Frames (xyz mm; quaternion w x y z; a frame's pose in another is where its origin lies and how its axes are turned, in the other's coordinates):
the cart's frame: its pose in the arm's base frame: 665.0 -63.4 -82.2 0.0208 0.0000 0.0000 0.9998
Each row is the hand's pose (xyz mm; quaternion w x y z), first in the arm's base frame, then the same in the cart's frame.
Working: the arm's base frame: its pose in the cart's frame: 667.1 -35.7 82.2 0.0208 0.0000 0.0000 -0.9998

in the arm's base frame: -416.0 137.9 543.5 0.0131 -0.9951 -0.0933 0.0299
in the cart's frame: 1088.4 -156.2 625.7 0.0302 -0.1140 0.9929 -0.0125
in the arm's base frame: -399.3 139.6 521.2 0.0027 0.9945 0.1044 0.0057
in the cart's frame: 1071.8 -158.6 603.4 0.0058 0.1251 -0.9921 -0.0026
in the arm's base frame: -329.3 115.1 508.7 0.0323 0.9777 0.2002 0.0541
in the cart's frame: 1000.9 -137.0 590.9 0.0548 0.2205 -0.9733 -0.0312
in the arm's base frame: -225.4 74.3 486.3 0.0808 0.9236 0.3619 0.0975
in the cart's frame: 895.4 -100.5 568.5 0.0992 0.3810 -0.9159 -0.0788
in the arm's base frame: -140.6 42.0 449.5 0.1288 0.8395 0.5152 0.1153
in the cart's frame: 809.3 -71.8 531.7 0.1179 0.5325 -0.8286 -0.1264
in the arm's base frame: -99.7 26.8 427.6 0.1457 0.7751 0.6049 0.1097
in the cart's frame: 767.8 -58.3 509.8 0.1127 0.6209 -0.7624 -0.1434
